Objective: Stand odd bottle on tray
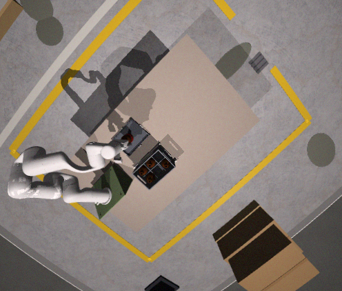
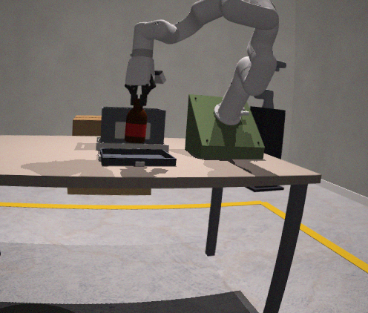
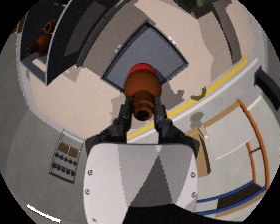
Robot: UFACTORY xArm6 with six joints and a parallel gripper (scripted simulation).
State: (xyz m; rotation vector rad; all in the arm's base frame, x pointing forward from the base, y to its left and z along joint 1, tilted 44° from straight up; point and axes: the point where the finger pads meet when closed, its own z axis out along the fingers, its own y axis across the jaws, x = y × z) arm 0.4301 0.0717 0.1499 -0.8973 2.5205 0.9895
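My gripper is now 200 mm above the flat dark tray. The rest, counted from my hand: glass bottle 120 mm behind, 330 mm to the right, 130 mm below; then dark crate 30 mm behind, 290 mm to the right, 130 mm below.
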